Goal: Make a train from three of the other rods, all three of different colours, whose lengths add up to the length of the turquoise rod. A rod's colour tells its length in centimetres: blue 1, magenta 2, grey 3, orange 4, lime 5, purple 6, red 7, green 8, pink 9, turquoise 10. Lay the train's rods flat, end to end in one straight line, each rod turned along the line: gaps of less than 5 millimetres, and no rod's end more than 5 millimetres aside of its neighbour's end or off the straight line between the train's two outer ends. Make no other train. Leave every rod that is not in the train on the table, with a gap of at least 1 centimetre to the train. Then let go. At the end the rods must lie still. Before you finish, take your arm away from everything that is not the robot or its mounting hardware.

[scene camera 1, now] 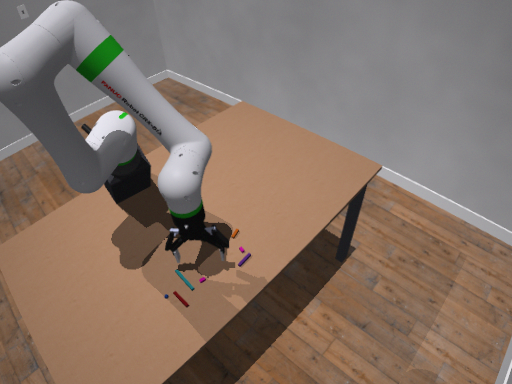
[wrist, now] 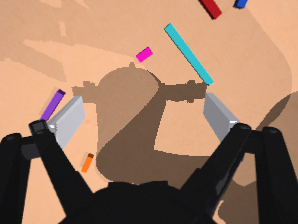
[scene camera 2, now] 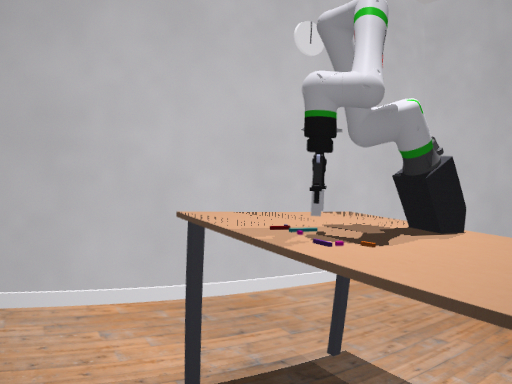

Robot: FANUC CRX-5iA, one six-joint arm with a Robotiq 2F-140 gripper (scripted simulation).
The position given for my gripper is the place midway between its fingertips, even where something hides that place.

Observation:
I see my gripper (scene camera 2: 317, 213).
My gripper also shows in the wrist view (wrist: 143, 105).

